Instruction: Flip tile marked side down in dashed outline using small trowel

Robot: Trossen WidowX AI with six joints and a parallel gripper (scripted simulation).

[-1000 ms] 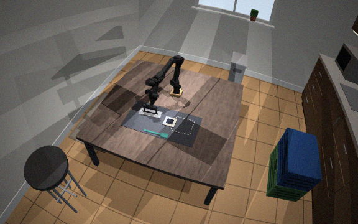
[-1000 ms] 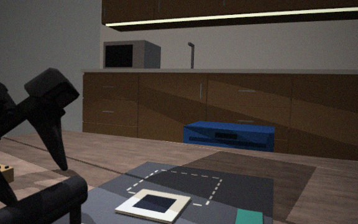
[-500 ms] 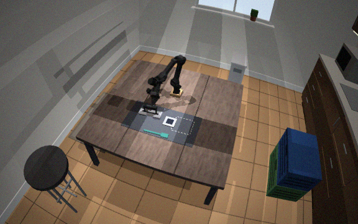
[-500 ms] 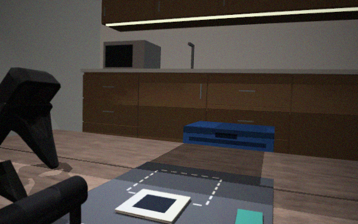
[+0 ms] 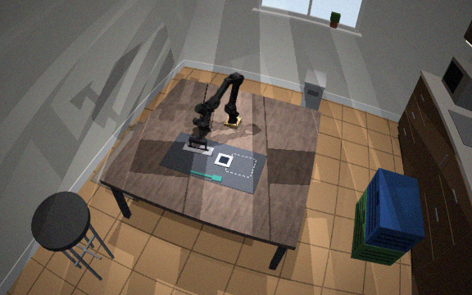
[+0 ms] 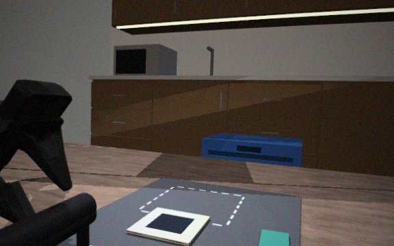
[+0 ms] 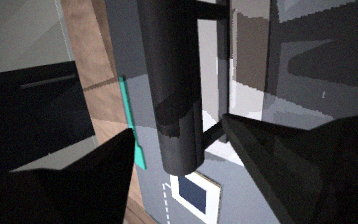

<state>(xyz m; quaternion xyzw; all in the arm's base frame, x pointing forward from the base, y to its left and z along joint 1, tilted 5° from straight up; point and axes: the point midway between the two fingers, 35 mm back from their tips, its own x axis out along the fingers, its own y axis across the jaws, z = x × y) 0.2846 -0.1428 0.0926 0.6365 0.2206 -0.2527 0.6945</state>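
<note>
Now: gripper tip 1 cm short of the trowel and 4 cm above it. Round my gripper tip: tile: 7 cm ahead, 17 cm to the left, 8 cm below; then grey mat: 9 cm ahead, 11 cm to the left, 10 cm below; then teal tool: 23 cm ahead, 11 cm to the left, 8 cm below.
</note>
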